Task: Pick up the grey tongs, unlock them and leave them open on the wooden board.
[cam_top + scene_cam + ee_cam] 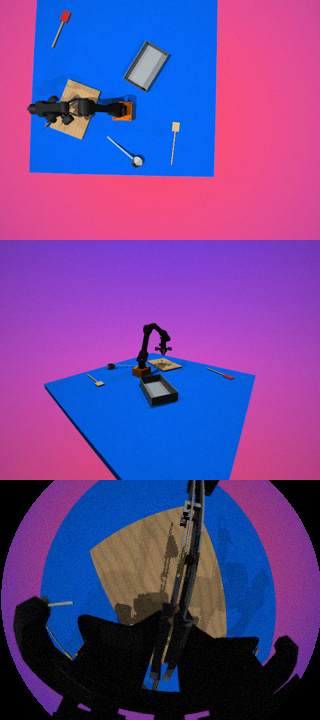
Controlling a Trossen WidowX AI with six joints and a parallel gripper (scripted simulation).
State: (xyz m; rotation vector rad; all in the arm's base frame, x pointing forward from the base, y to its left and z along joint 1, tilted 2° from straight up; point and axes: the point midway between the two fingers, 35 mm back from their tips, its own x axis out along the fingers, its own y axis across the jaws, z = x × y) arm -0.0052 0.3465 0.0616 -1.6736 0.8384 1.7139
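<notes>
The wooden board is 9 cm below my gripper tip, 2 cm ahead of it and 1 cm to the right of it. Round my gripper tip: roasting tin: 51 cm to the right, 31 cm ahead, 7 cm below.
</notes>
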